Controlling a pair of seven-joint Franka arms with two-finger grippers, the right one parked.
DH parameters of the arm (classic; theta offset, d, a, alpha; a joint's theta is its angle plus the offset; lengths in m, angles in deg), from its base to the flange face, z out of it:
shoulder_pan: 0 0.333 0 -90
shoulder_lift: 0 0 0 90
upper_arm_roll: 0 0.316 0.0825 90
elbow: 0 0 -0.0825 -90
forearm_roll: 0 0.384 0 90
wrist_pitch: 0 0 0.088 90
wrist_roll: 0 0.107 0 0
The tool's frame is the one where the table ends.
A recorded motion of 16 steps. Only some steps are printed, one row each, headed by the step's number.
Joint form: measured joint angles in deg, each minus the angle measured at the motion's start. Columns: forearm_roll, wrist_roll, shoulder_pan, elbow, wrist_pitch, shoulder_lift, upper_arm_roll.
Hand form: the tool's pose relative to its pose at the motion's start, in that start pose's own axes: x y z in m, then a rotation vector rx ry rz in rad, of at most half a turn. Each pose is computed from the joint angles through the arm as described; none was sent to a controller.
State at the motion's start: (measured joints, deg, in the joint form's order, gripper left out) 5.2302 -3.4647 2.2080 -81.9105 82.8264 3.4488 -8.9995
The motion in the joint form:
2: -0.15 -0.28 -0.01 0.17 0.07 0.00 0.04
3: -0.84 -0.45 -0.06 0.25 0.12 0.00 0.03
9: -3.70 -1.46 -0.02 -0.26 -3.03 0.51 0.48
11: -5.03 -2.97 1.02 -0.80 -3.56 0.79 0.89
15: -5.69 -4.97 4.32 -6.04 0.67 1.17 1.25
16: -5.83 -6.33 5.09 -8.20 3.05 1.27 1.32
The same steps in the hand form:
2: 0.0001 -0.0001 -0.0014 -0.0029 0.0040 -0.0053
3: 0.0000 0.0018 -0.0022 -0.0149 0.0055 -0.0059
9: -0.0031 0.0035 0.0115 -0.0601 -0.0713 -0.0229
11: -0.0020 -0.0071 0.0201 -0.0823 -0.0986 -0.0700
15: 0.0070 -0.0378 0.0625 -0.0963 -0.1279 -0.1663
16: 0.0103 -0.0445 0.0784 -0.0990 -0.1277 -0.2050

